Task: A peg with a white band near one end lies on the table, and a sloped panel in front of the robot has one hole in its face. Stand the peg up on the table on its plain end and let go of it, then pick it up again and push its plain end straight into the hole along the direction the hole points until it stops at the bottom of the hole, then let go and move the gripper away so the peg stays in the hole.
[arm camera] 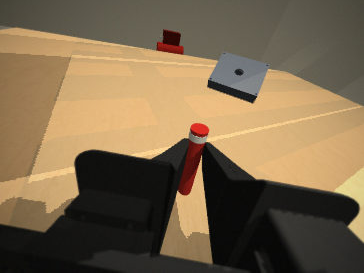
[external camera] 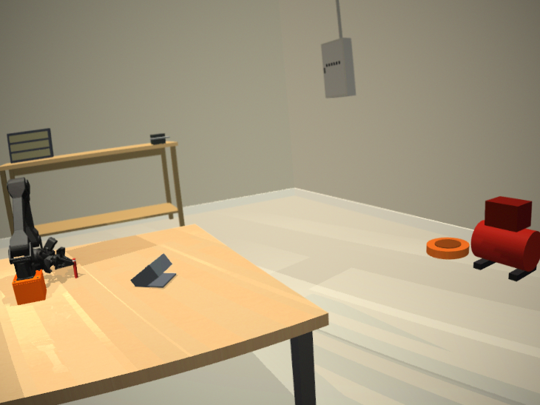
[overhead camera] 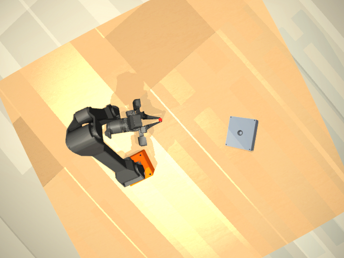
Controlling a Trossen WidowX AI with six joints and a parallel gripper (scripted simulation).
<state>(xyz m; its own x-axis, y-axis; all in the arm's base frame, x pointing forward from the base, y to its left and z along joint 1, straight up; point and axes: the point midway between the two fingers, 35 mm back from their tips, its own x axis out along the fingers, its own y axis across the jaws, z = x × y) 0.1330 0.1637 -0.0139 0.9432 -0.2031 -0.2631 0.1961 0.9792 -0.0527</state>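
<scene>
Right now my gripper tip is 1 cm above the red peg. From my gripper tip the other things lie so: grey sloped panel: 31 cm ahead, 18 cm to the right, 3 cm below.
</scene>
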